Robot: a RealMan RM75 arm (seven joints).
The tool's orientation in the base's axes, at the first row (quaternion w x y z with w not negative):
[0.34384, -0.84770, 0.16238, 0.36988]
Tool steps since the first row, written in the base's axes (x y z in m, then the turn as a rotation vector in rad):
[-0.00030, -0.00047, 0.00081, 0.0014, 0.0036, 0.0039]
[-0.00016, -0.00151, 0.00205, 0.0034, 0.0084, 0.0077]
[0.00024, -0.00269, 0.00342, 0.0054, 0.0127, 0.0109]
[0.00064, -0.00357, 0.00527, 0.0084, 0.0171, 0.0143]
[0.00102, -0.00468, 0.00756, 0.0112, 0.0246, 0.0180]
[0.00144, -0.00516, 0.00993, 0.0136, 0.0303, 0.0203]
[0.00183, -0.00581, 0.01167, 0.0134, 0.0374, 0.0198]
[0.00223, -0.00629, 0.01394, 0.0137, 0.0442, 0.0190]
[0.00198, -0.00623, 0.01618, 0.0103, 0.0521, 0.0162]
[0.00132, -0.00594, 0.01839, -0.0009, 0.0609, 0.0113]
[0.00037, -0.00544, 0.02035, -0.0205, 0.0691, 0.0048]
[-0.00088, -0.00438, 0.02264, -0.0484, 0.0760, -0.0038]
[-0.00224, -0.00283, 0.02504, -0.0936, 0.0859, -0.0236]
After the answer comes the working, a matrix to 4 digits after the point.
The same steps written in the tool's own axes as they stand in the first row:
[-0.00079, 0.00012, -0.00057, -0.0020, -0.0051, -0.0001]
[-0.00159, 0.00021, -0.00198, -0.0036, -0.0113, 0.0004]
[-0.00231, 0.00020, -0.00369, -0.0047, -0.0169, 0.0008]
[-0.00339, -0.00024, -0.00542, -0.0053, -0.0232, 0.0007]
[-0.00480, -0.00071, -0.00752, -0.0063, -0.0317, 0.0027]
[-0.00626, -0.00169, -0.00924, -0.0065, -0.0381, 0.0043]
[-0.00727, -0.00224, -0.01075, -0.0064, -0.0428, 0.0097]
[-0.00866, -0.00316, -0.01240, -0.0057, -0.0475, 0.0147]
[-0.01049, -0.00411, -0.01333, -0.0061, -0.0500, 0.0234]
[-0.01257, -0.00499, -0.01387, -0.0102, -0.0480, 0.0377]
[-0.01467, -0.00575, -0.01399, -0.0188, -0.0405, 0.0568]
[-0.01723, -0.00690, -0.01372, -0.0314, -0.0266, 0.0802]
[-0.01995, -0.00839, -0.01310, -0.0474, -0.0006, 0.1202]

The tool's axes in the first row as the columns of a matrix, in the base's axes (rounded; the answer above uses it unrounded):
[0.6736, -0.5297, -0.5154]
[-0.0209, -0.7108, 0.7031]
[-0.7388, -0.4628, -0.4899]

